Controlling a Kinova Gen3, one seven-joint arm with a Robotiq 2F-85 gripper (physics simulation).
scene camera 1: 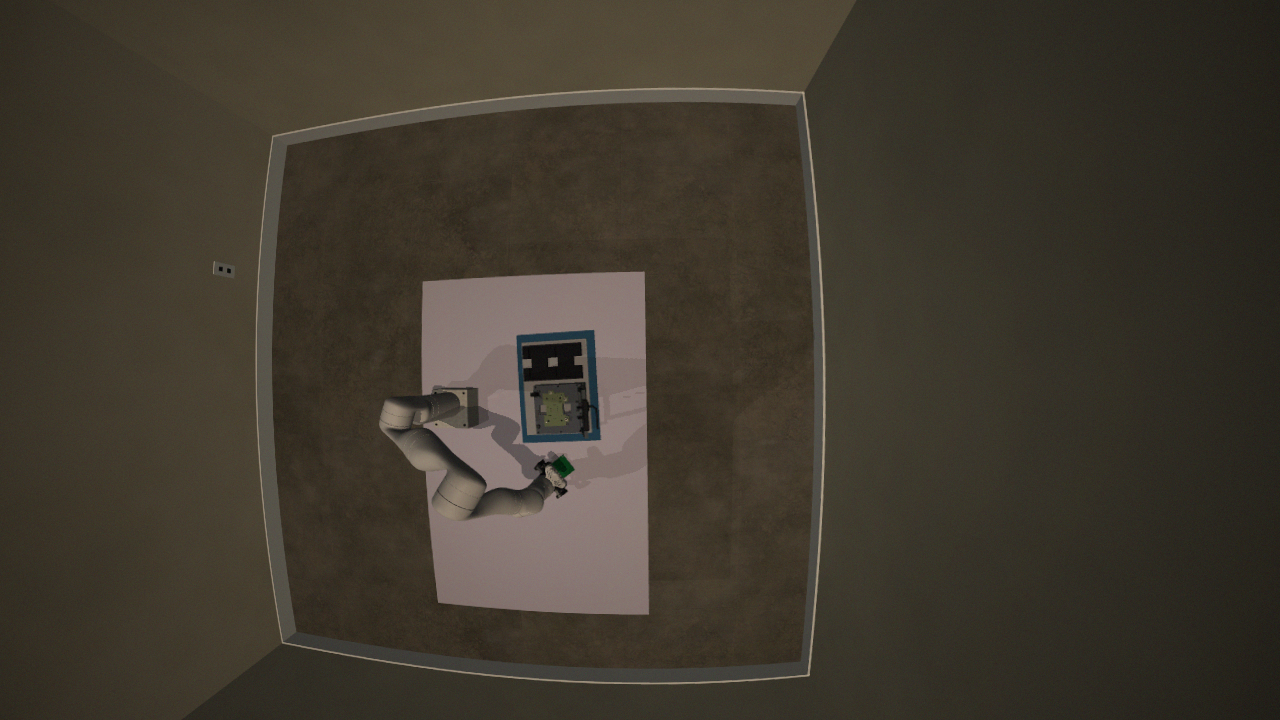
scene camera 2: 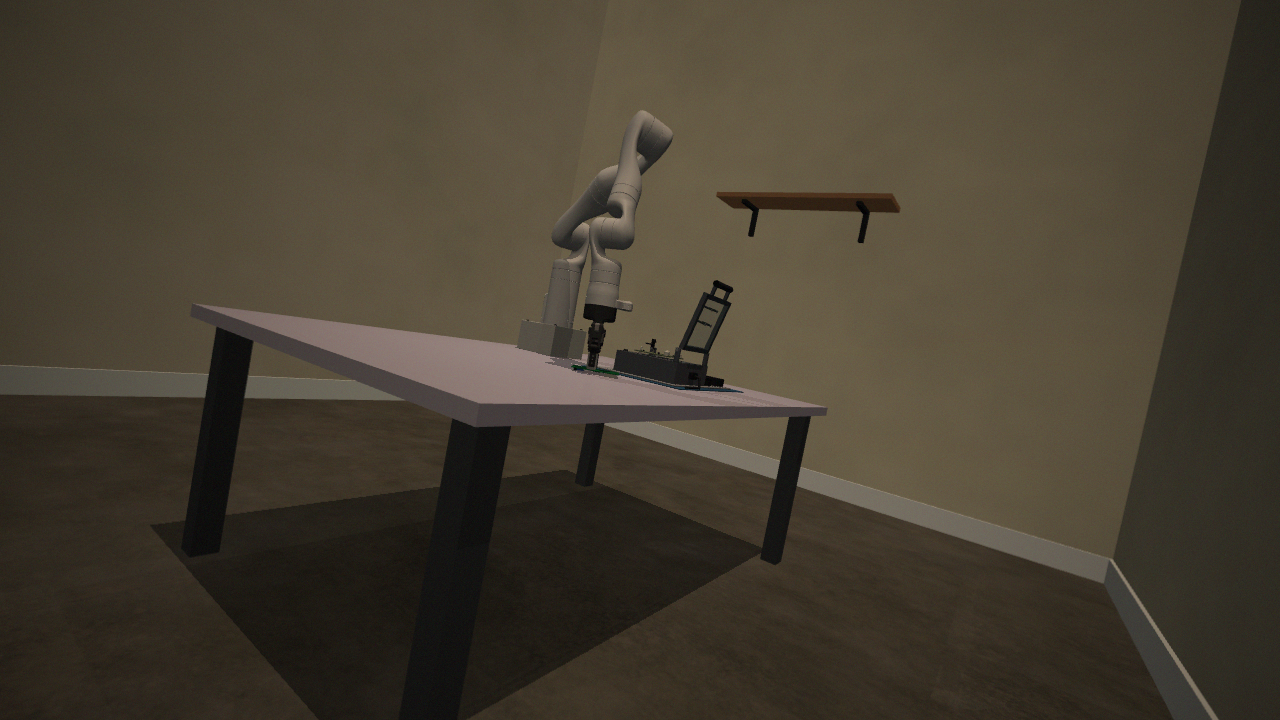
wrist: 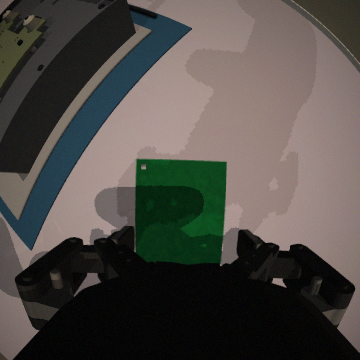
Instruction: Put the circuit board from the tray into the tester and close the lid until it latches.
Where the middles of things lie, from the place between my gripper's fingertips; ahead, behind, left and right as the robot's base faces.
The green circuit board [wrist: 179,204] lies 1 cm to the left of my hand. From my hand the other things lie so: tester lid [scene camera 2: 710,313] (24 cm to the left, 18 cm above, 16 cm ahead).
